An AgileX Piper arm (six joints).
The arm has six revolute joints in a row. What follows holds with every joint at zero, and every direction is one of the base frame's. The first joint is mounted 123 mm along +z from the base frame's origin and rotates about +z. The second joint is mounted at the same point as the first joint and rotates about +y. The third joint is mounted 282.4 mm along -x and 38.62 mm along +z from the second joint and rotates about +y. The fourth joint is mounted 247.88 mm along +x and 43.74 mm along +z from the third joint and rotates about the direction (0.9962, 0, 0.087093). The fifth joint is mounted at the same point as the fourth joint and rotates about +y. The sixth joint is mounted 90.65 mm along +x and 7.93 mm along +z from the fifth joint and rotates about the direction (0.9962, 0, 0.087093). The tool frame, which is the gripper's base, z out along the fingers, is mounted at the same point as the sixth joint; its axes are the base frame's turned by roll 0, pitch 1.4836 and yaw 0 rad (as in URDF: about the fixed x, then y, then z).
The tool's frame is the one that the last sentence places.
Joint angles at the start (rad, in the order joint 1, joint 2, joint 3, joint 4, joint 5, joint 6):
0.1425 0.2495 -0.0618 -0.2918 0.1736 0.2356
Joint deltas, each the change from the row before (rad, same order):
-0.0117 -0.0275 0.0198 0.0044 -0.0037 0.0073
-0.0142 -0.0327 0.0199 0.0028 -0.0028 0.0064
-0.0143 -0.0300 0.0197 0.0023 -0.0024 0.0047
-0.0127 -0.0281 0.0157 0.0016 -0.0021 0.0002
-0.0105 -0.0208 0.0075 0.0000 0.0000 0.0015
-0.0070 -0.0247 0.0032 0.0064 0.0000 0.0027
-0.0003 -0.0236 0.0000 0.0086 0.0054 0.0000
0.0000 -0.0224 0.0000 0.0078 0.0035 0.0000
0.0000 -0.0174 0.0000 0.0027 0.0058 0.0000
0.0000 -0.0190 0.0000 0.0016 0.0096 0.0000
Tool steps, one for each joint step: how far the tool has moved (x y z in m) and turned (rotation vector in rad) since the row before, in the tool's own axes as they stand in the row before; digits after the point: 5 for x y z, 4 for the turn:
0.00496 -0.00050 -0.00133 0.0100 -0.0104 0.0150
0.00483 -0.00076 -0.00164 0.0131 -0.0147 0.0132
0.00493 -0.00078 -0.00127 0.0132 -0.0120 0.0108
0.00370 -0.00072 -0.00123 0.0119 -0.0139 0.0051
0.00150 -0.00069 -0.00111 0.0106 -0.0130 0.0043
-0.00012 -0.00042 -0.00163 0.0062 -0.0210 0.0113
-0.00066 -0.00011 -0.00172 0.0005 -0.0180 0.0096
-0.00076 -0.00004 -0.00163 -0.0004 -0.0187 0.0087
-0.00033 -0.00014 -0.00126 0.0009 -0.0117 0.0034
-0.00007 -0.00025 -0.00137 0.0020 -0.0096 0.0024

